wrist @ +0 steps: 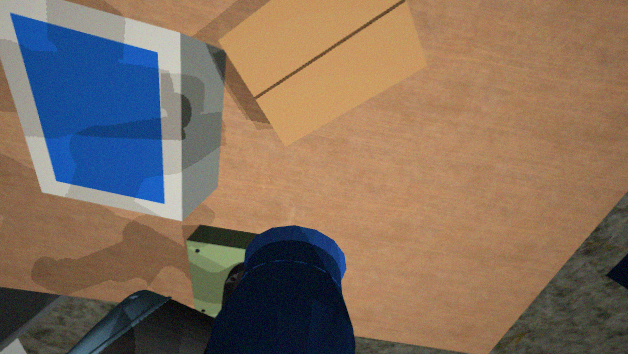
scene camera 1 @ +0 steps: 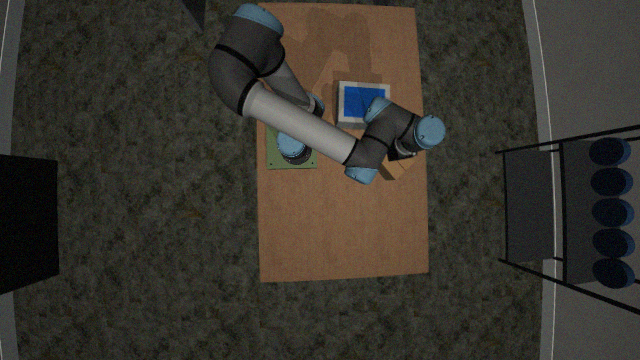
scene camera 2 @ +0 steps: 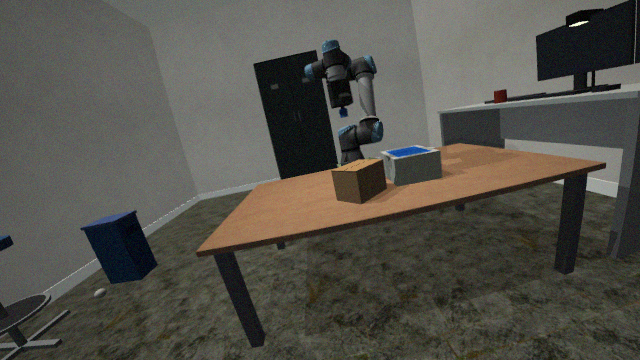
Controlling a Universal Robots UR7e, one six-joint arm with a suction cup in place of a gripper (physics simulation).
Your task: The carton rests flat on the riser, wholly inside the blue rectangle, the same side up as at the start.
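Places are measured from the arm's base along level axes (x left, y up, z ahead), in millimetres.
Pixels of known places: hand, its tool point: [wrist: 294,266] [scene camera 2: 344,116].
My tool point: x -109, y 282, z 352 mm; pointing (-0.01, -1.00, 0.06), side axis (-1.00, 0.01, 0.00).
Note:
For each thing: its top centre in the pictures, then the offset to it from my tool point. Level surfaces: height alone.
- tan carton, centre of its top: [wrist: 323,53] [scene camera 2: 357,164] [scene camera 1: 393,156] dx -8, dy -200, dz +92 mm
- riser, centre of its top: [wrist: 101,124] [scene camera 2: 406,151] [scene camera 1: 364,102] dx +270, dy -210, dz +6 mm
- blue rectangle, centre of its top: [wrist: 101,124] [scene camera 2: 406,151] [scene camera 1: 364,102] dx +270, dy -210, dz +6 mm
- wooden table, height of its surface: dy -330 mm
A tan carton [scene camera 1: 394,170] [scene camera 2: 359,181] [wrist: 332,55] with a dark seam along its top stands on the table, beside the riser and turned at an angle to it. The riser [scene camera 1: 354,120] [scene camera 2: 419,169] [wrist: 201,125] is a light grey block. A blue rectangle [scene camera 1: 356,102] [scene camera 2: 409,151] [wrist: 105,115] covers most of its top, and the carton is outside it. My suction gripper [scene camera 2: 343,113] [wrist: 295,245] is open, holds nothing and hangs high above the table. The arm hides part of the carton and riser in scene camera 1.
The wooden table [scene camera 1: 345,225] [scene camera 2: 290,215] [wrist: 450,200] carries the green base plate [scene camera 1: 272,160] [wrist: 212,275] under the arm's base. A desk [scene camera 2: 560,130] with monitors stands beyond the table's right side in scene camera 2. A blue bin [scene camera 2: 120,247] stands on the floor at the left.

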